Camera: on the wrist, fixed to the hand. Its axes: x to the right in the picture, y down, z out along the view.
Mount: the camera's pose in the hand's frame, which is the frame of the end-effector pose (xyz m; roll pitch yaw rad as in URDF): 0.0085 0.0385 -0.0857 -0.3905 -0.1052 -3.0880
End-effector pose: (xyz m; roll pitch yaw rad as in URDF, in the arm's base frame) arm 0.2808 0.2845 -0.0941 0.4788 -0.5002 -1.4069
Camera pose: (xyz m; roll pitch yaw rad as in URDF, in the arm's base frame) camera 0.3592 0.2616 -0.1412 -0.8192 0.4291 1.8401
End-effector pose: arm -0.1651 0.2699 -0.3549 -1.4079 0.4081 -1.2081
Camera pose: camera -0.2429 0.2541 -0.4059 1.0661 -0.4757 1.8264
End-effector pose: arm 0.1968 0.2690 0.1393 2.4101 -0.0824 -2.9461
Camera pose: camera 0.2013 0.2407 0.2292 -2.7934 0.1963 0.2266
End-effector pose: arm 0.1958 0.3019 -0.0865 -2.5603 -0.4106 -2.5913
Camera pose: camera 0.1649 0.3759 -0.0368 2.1239 0.4668 0.4356
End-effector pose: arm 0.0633 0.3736 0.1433 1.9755 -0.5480 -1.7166
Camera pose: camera 0.1304 0.3928 0.2067 -2.3106 0.6366 1.5191
